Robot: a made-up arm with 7 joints.
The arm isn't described. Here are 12 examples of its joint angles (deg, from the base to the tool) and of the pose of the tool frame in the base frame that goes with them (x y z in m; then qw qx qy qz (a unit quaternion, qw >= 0)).
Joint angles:
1: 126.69 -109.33 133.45 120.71 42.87 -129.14 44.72
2: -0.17 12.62 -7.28 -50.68 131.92 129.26 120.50
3: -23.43 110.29 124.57 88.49 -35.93 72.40 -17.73
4: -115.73 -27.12 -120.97 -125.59 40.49 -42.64 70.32
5: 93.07 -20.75 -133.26 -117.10 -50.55 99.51 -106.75
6: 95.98 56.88 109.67 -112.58 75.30 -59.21 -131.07
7: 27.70 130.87 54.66 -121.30 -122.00 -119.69 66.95
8: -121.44 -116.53 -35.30 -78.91 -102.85 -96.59 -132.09
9: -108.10 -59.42 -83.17 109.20 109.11 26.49 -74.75
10: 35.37 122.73 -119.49 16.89 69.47 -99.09 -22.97
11: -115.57 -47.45 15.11 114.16 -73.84 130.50 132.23
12: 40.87 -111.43 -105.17 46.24 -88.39 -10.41 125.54
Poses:
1: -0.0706 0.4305 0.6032 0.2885 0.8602 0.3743 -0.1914
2: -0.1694 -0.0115 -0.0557 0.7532 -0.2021 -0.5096 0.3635
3: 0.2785 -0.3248 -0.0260 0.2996 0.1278 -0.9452 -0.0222
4: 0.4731 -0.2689 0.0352 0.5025 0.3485 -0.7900 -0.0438
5: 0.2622 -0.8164 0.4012 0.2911 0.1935 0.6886 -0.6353
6: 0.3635 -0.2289 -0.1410 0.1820 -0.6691 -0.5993 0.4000
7: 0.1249 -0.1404 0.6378 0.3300 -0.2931 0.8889 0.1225
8: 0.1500 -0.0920 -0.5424 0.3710 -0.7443 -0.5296 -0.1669
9: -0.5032 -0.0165 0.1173 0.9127 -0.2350 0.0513 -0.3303
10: -0.1488 0.1646 0.1403 0.8632 -0.2578 0.4333 0.0231
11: 0.6115 0.0535 -0.0151 0.0974 0.4929 0.5893 -0.6326
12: 1.0035 0.1207 0.2188 0.3774 -0.3113 -0.8694 0.0691
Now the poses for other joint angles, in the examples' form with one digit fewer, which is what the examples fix.
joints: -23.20 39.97 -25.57 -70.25 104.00 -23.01 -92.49
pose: 0.068 0.237 0.366 0.105 -0.344 0.930 0.068
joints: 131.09 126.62 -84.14 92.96 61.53 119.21 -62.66
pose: 0.550 -0.063 -0.189 0.669 0.162 -0.588 0.426
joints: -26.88 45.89 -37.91 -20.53 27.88 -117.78 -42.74
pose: -0.535 -0.160 0.177 0.437 -0.164 -0.812 -0.350
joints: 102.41 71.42 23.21 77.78 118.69 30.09 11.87
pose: 0.140 0.142 -0.582 0.570 0.398 -0.274 0.664
